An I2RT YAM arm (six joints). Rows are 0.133 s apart.
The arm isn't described. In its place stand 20 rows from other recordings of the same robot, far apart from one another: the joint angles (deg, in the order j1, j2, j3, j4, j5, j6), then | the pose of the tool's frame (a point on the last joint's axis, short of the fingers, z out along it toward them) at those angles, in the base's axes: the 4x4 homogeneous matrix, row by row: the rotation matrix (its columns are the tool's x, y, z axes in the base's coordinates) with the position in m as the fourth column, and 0 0 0 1 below.
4.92, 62.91, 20.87, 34.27, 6.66, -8.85 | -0.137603 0.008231 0.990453 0.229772; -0.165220 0.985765 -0.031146 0.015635; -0.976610 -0.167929 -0.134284 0.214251; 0 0 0 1
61.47, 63.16, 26.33, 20.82, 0.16, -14.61 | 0.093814 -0.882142 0.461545 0.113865; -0.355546 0.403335 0.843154 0.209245; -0.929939 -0.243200 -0.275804 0.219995; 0 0 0 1
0.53, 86.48, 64.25, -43.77, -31.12, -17.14 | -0.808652 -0.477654 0.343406 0.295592; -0.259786 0.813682 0.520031 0.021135; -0.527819 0.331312 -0.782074 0.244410; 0 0 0 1
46.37, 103.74, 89.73, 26.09, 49.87, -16.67 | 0.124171 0.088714 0.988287 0.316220; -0.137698 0.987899 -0.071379 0.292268; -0.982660 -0.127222 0.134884 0.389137; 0 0 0 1
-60.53, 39.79, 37.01, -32.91, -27.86, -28.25 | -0.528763 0.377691 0.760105 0.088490; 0.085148 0.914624 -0.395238 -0.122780; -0.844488 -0.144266 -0.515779 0.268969; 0 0 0 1
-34.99, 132.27, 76.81, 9.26, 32.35, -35.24 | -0.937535 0.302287 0.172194 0.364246; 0.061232 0.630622 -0.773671 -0.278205; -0.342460 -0.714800 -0.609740 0.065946; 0 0 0 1
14.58, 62.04, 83.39, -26.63, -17.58, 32.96 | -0.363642 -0.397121 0.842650 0.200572; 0.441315 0.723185 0.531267 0.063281; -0.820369 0.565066 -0.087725 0.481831; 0 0 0 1
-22.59, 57.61, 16.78, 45.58, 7.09, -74.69 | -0.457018 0.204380 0.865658 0.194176; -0.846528 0.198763 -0.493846 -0.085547; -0.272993 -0.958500 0.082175 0.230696; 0 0 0 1
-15.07, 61.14, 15.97, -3.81, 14.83, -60.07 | -0.721891 -0.425036 0.546093 0.170482; -0.673230 0.613945 -0.412108 -0.055340; -0.160110 -0.665143 -0.729348 0.131464; 0 0 0 1
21.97, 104.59, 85.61, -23.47, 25.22, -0.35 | -0.625634 -0.050712 0.778467 0.391522; -0.258351 0.955044 -0.145414 0.141590; -0.736096 -0.292093 -0.610610 0.274360; 0 0 0 1
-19.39, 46.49, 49.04, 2.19, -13.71, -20.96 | 0.037112 0.121020 0.991956 0.180648; -0.381482 0.919180 -0.097869 -0.054636; -0.923631 -0.374782 0.080280 0.384782; 0 0 0 1
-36.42, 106.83, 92.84, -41.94, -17.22, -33.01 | -0.795203 0.000501 0.606343 0.335518; -0.059966 0.995032 -0.079465 -0.234448; -0.603371 -0.099550 -0.791223 0.275719; 0 0 0 1
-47.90, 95.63, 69.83, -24.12, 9.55, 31.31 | -0.020815 0.952898 0.302576 0.238875; 0.787425 0.202111 -0.582335 -0.273178; -0.616059 0.226135 -0.754542 0.240133; 0 0 0 1
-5.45, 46.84, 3.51, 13.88, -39.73, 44.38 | -0.686244 -0.001472 0.727370 0.148577; 0.605811 0.552300 0.572676 0.008683; -0.402569 0.833644 -0.378121 0.131758; 0 0 0 1
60.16, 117.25, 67.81, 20.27, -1.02, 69.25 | -0.904181 -0.083220 0.418965 0.219115; 0.302834 0.566841 0.766148 0.383252; -0.301245 0.819613 -0.487325 0.147668; 0 0 0 1
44.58, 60.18, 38.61, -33.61, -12.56, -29.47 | -0.128520 -0.961136 0.244336 0.137529; -0.800823 0.245908 0.546088 0.146397; -0.584949 -0.125487 -0.801304 0.218997; 0 0 0 1
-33.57, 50.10, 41.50, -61.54, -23.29, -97.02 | -0.297236 -0.826176 0.478626 0.122868; -0.896857 0.413559 0.156895 -0.064647; -0.327563 -0.382625 -0.863887 0.238369; 0 0 0 1
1.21, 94.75, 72.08, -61.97, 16.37, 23.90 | -0.907598 0.408821 0.095558 0.301306; 0.369635 0.886022 -0.279884 -0.003671; -0.199089 -0.218700 -0.955266 0.229847; 0 0 0 1
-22.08, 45.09, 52.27, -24.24, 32.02, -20.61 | -0.531986 0.642267 0.551801 0.149320; -0.106272 0.595871 -0.796018 -0.080941; -0.840058 -0.482111 -0.248740 0.360057; 0 0 0 1
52.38, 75.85, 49.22, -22.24, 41.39, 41.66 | -0.562034 0.060002 0.824935 0.181997; 0.087657 0.996069 -0.012728 0.197598; -0.822456 0.065158 -0.565085 0.237456; 0 0 0 1
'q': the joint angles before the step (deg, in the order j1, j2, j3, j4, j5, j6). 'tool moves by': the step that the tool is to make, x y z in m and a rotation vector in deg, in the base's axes. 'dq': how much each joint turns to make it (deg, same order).
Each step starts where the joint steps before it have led.
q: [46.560 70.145 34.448 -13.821 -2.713 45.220]
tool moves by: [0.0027 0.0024 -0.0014 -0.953 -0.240 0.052]
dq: [0.016 1.256 0.614 0.091 0.611 -0.563]
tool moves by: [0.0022 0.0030 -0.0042 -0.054 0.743 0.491]
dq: [0.008 1.598 0.166 0.880 -0.695 -0.051]
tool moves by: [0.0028 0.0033 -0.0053 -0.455 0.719 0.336]
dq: [0.001 1.970 0.264 0.874 -0.374 -0.129]
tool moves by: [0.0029 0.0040 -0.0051 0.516 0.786 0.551]
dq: [-0.005 1.954 0.142 1.657 -1.070 0.141]
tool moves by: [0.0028 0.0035 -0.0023 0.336 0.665 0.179]
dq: [-0.011 1.480 0.565 0.726 -0.678 0.295]
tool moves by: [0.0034 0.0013 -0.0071 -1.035 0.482 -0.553]
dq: [-0.286 2.018 0.055 0.880 0.452 -0.011]
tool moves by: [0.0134 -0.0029 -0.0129 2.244 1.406 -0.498]
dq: [-2.980 3.683 -0.630 4.853 -3.560 -0.406]
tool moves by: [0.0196 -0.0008 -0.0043 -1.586 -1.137 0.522]
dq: [-2.930 3.994 2.688 0.522 -0.547 -3.964]
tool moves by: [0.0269 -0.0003 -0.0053 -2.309 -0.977 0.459]
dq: [-3.396 5.464 4.500 -0.415 -0.328 -4.589]
